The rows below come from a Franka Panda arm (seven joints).
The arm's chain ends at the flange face. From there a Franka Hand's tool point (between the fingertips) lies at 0.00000 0.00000 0.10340 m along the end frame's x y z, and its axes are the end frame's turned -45 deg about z.
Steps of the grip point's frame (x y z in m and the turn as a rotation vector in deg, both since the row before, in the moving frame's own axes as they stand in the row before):
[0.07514 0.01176 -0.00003 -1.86 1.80 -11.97]
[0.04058 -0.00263 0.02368 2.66 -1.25 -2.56]
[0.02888 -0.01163 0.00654 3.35 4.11 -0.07]
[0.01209 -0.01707 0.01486 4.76 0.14 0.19]
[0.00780 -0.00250 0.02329 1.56 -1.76 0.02]
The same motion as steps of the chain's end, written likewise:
[0.05680 -0.04441 0.00008 -0.04 2.59 -11.97]
[0.03186 -0.02887 0.02382 1.00 -2.76 -2.56]
[0.01123 -0.01914 0.00698 5.28 0.54 -0.07]
[0.00236 -0.01436 0.01522 3.46 -3.27 0.19]
[0.00798 -0.00754 0.02338 -0.14 -2.35 0.02]

